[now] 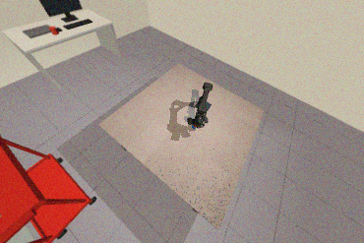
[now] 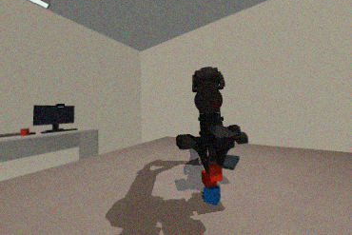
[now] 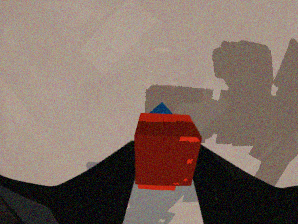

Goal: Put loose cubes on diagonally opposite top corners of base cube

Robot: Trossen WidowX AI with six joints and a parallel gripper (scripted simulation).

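My gripper tip is now 70 mm above the blue base cube, 10 mm to the left of it and 10 mm past it. Round my gripper tip: red cube right at my gripper tip.
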